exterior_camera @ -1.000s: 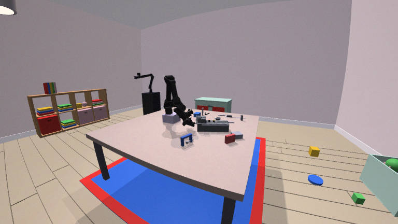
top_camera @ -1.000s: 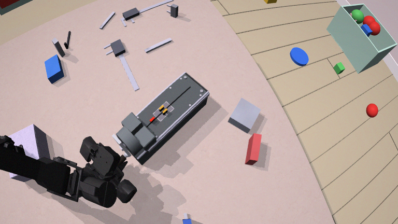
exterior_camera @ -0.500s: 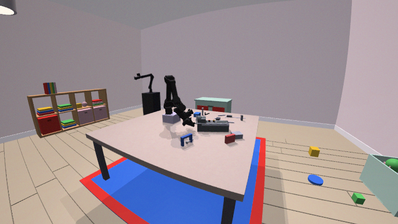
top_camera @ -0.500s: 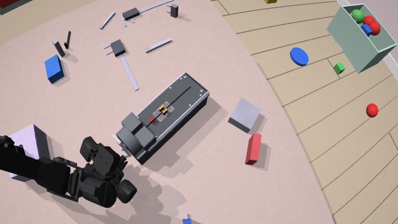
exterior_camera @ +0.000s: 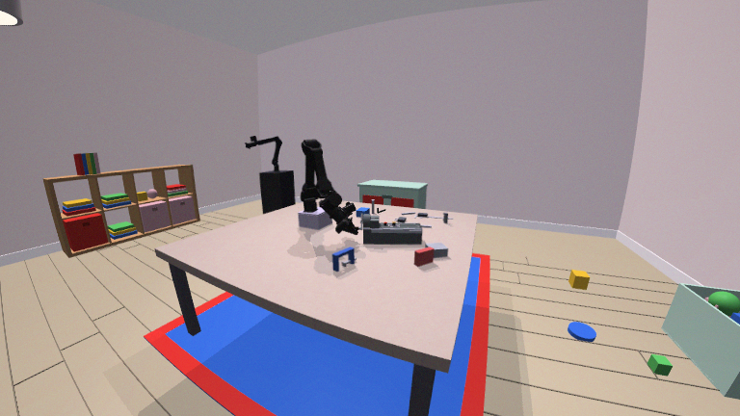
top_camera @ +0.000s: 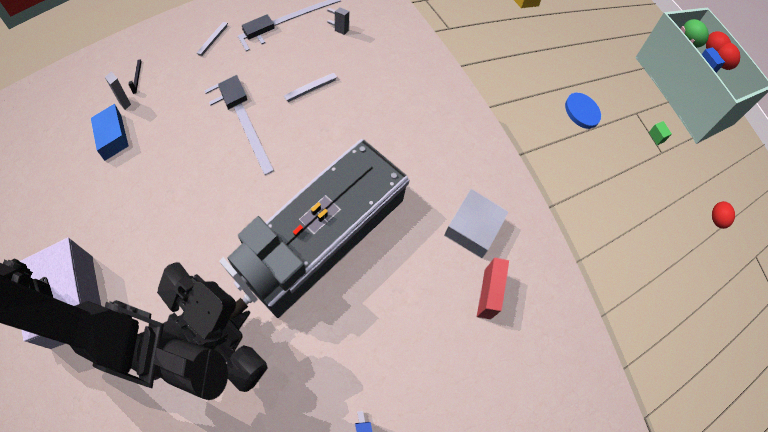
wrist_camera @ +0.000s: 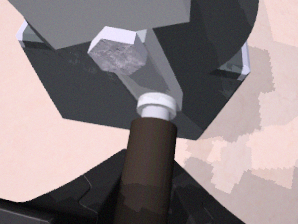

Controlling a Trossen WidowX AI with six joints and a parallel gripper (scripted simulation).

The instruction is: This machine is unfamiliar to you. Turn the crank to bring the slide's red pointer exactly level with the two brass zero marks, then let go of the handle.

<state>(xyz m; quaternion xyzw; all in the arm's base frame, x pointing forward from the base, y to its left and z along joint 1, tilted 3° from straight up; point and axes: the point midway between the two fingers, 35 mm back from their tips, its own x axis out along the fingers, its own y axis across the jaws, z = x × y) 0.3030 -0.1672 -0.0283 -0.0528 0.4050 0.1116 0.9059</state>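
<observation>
Now: the dark brown crank handle 20 mm behind my gripper tip, 10 mm to the right of it and 30 mm above it. Also, from my gripper tip: red pointer (120 mm ahead, 40 mm to the left, 50 mm above); then red block (310 mm ahead, 150 mm to the right, 10 mm below); then grey block (360 mm ahead, 60 mm to the right, 20 mm below).
</observation>
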